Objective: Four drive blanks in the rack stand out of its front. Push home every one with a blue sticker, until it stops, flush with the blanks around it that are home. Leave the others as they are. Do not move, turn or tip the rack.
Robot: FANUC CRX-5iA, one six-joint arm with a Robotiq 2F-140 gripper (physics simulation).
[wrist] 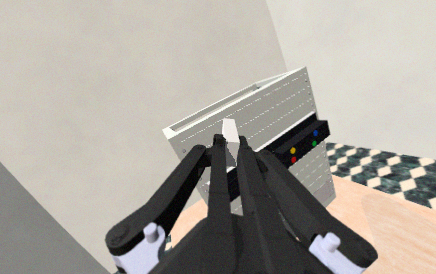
Observation:
I see my gripper (227,128) and a rack (281,117).

